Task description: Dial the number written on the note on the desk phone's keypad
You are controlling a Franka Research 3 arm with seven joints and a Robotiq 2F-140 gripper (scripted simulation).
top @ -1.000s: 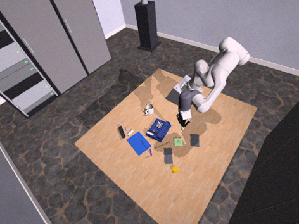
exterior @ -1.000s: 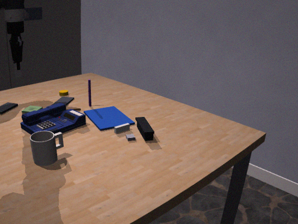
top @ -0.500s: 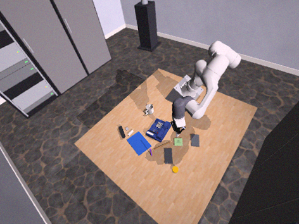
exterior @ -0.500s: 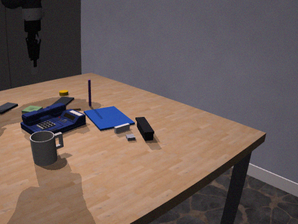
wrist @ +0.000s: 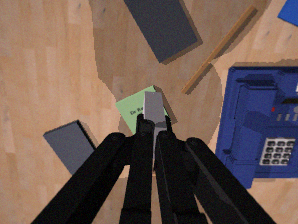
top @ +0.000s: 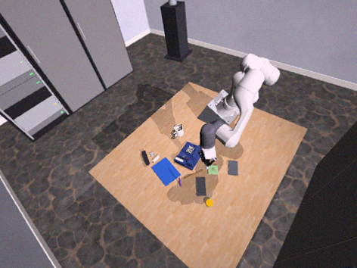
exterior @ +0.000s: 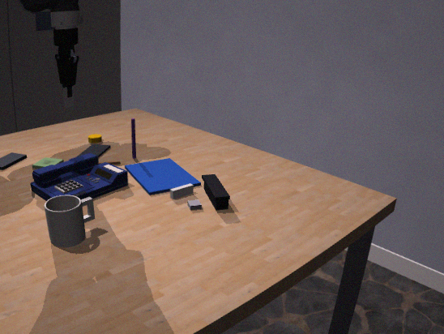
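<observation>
My hand is 120 mm past the handset, 170 mm to the left of it and 160 mm above it. From my hand the other things lie so: blue folder: 100 mm ahead, 320 mm to the right, 200 mm below; then purple pen: 150 mm ahead, 140 mm to the right, 140 mm below; then wooden pencil: 20 mm ahead, 100 mm to the right, 200 mm below.
</observation>
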